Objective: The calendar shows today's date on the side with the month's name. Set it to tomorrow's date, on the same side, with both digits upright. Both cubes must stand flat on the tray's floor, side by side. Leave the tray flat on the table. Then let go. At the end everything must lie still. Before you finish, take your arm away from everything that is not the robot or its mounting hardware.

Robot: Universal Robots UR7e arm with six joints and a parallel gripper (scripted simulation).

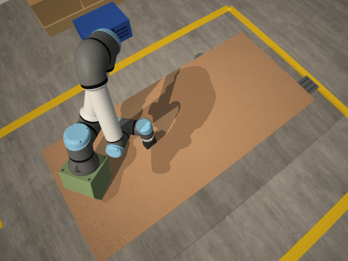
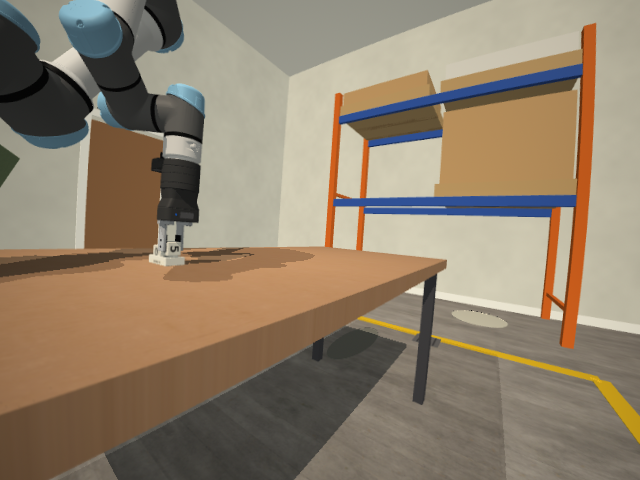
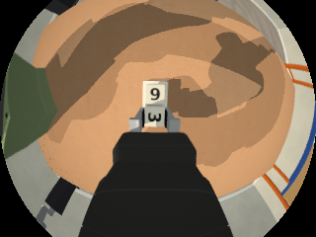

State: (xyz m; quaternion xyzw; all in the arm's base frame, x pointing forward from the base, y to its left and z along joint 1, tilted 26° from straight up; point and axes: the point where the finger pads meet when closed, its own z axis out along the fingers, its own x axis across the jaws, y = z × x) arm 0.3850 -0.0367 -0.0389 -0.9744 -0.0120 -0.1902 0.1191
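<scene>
Right now my hand is 2 cm to the right of the white calendar tray and 4 cm above it.
</scene>
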